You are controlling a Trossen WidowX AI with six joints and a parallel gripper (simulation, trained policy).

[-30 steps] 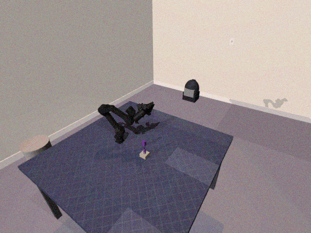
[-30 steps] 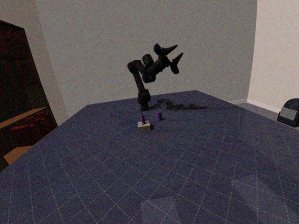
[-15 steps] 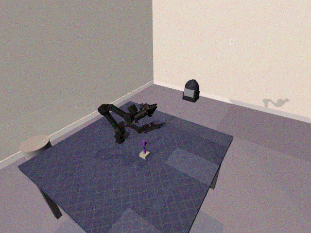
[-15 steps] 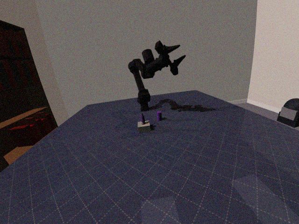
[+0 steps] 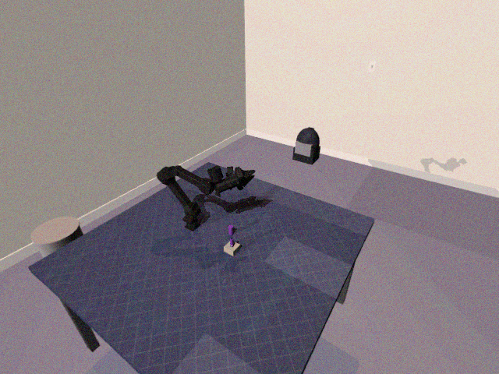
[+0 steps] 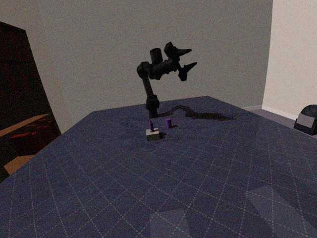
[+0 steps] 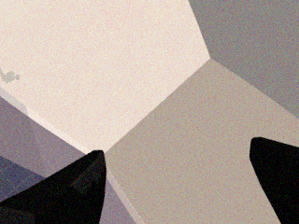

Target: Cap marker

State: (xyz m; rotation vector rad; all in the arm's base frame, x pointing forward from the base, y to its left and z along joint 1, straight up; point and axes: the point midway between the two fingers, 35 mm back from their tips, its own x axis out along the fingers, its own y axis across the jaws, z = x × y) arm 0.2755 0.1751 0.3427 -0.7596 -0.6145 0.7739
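Right now my gripper tip is 70 mm past the purple cap, 130 mm to the left of it and 320 mm above it.
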